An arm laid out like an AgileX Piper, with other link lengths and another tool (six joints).
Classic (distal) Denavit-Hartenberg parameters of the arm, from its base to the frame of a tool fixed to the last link. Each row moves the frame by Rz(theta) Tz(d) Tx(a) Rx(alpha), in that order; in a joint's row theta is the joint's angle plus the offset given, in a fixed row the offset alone. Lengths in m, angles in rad.
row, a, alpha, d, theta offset
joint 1, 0.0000, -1.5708, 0.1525, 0.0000
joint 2, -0.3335, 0.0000, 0.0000, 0.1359
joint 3, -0.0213, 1.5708, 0.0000, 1.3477
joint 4, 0.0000, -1.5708, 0.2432, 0.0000
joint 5, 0.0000, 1.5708, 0.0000, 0.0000
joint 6, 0.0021, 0.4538, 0.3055, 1.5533
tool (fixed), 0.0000, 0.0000, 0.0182, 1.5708
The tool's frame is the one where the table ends.
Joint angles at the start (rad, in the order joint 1, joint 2, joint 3, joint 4, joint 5, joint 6):
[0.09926, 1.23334, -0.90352, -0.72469, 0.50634, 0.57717]
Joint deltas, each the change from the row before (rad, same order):
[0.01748, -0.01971, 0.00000, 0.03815, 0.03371, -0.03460]
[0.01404, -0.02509, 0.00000, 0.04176, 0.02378, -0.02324]
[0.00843, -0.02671, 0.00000, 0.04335, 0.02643, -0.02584]
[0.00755, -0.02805, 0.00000, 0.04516, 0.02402, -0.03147]
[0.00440, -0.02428, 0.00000, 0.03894, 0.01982, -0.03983]
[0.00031, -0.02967, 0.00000, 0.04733, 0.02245, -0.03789]
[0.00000, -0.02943, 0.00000, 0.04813, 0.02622, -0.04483]
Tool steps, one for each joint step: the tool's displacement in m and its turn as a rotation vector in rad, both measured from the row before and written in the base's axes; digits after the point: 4 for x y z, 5 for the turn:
[-0.0088, 0.0049, -0.0013, 0.00406, 0.01770, 0.00713]
[-0.0080, 0.0064, 0.0018, 0.02012, 0.00365, 0.00446]
[-0.0092, 0.0043, 0.0014, 0.02000, 0.00572, 0.00054]
[-0.0091, 0.0052, 0.0019, 0.01881, 0.00454, 0.00631]
[-0.0078, 0.0042, 0.0016, 0.00707, 0.00577, 0.01332]
[-0.0094, 0.0042, 0.0021, 0.01760, 0.00359, 0.00792]
[-0.0102, 0.0044, 0.0010, 0.01287, 0.00826, 0.01280]

